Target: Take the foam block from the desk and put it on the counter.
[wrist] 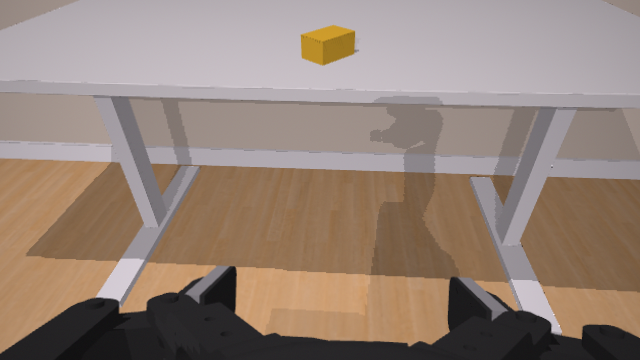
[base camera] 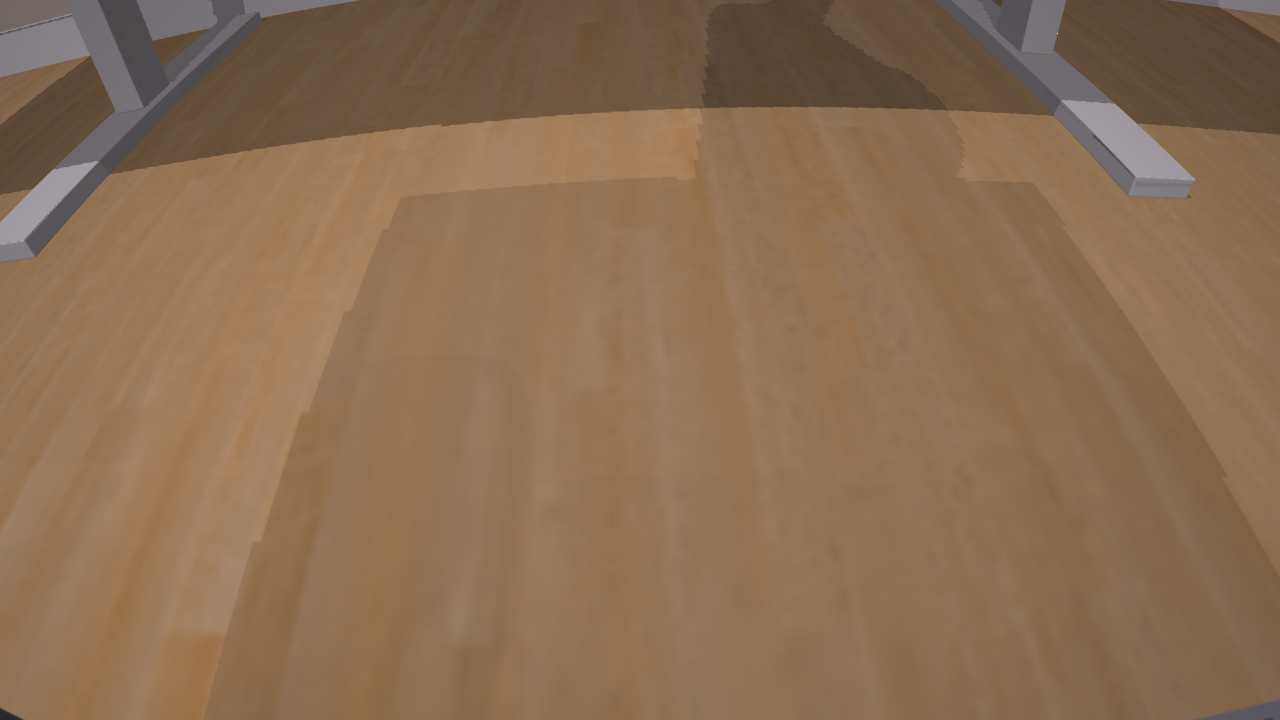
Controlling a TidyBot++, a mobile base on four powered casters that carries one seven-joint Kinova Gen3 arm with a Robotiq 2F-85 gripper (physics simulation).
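Frame: origin at the arm's base, x right, y up, z back, level; millimetres.
Seen in the pictures: gripper, between the fingertips: [wrist: 340, 295].
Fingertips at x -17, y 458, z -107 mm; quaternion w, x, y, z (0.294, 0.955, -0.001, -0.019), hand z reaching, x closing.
Observation:
A point is followed by its place in that frame.
A yellow foam block [wrist: 327, 45] @(y 358, x -72, z -732 mm) lies on the white desk [wrist: 200, 55] @(y 324, x -333, z -761 mm), a little back from the desk's front edge, near the middle of the wrist view's top. It is turned so that a corner faces me. My gripper [wrist: 340, 295] @(y 458, x -17, z -107 mm) is open, with its two fingertips wide apart at the bottom of the wrist view and floor showing between them. The gripper is apart from the block, which shows beyond and above the fingers in the picture. The counter does not show in either view.
The desk's left leg [base camera: 125, 53] @(y -291, x -695, z -960 mm) [wrist: 135, 165] @(y -100, x -697, z -951 mm) and right leg [base camera: 1033, 26] @(y -333, x 509, z -965 mm) [wrist: 535, 180] @(y -97, x 520, z -965 mm) stand on long feet that reach forward over the wooden floor [base camera: 671, 447] @(y -396, x 7, z -374 mm) [wrist: 300, 210] @(y -397, x -206, z -1112 mm). A wall with a pale baseboard [wrist: 300, 159] @(y -348, x -241, z -1391 mm) runs behind the desk. The arm's shadow falls under the desk.

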